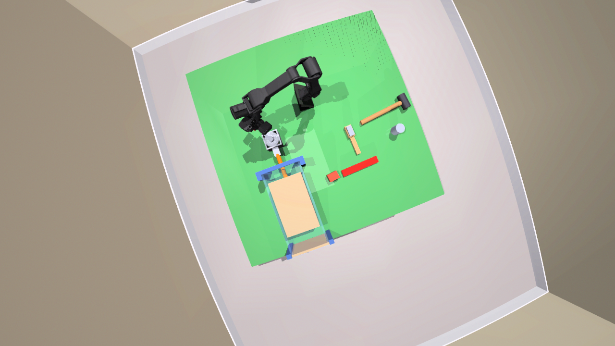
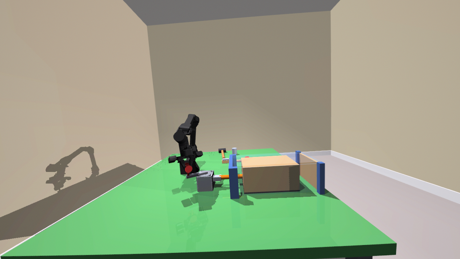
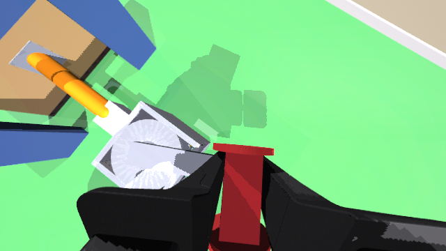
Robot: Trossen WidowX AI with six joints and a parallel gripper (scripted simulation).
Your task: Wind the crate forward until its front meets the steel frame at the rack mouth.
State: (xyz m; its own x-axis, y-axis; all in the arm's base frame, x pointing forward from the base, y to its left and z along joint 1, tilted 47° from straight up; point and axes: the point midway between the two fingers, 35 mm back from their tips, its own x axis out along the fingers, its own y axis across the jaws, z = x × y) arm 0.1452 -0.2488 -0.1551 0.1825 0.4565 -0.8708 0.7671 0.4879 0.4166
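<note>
Now: gripper tip 4 cm to the right of the winch handle, 3 cm above it and 2 cm short of it. The rest, counted from my gripper tip: blue steel frame: 23 cm ahead, 10 cm to the left, 2 cm below; then winch: 10 cm below, 6 cm to the left, 5 cm ahead; then red knob: 2 cm to the left, 1 cm behind.
</note>
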